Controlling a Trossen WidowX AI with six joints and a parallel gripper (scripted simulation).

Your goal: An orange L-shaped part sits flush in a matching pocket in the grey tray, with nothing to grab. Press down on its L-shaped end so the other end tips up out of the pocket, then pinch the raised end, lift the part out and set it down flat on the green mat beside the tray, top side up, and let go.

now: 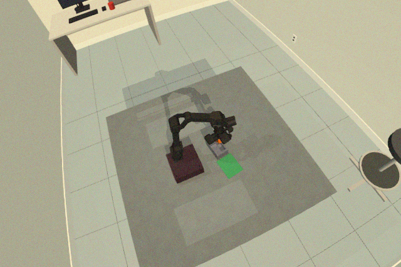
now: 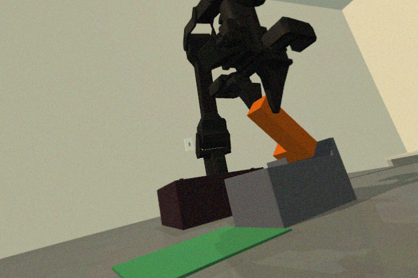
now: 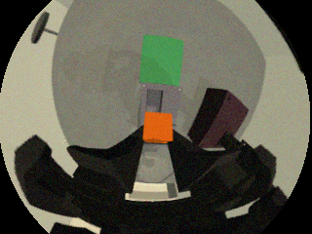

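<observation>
Now: the green mat 15 cm below my gripper tip, 14 cm to the right of it and 1 cm ahead of it. Round my gripper tip: orange L-shaped part: 3 cm to the left, 3 cm below, 2 cm behind.
</observation>
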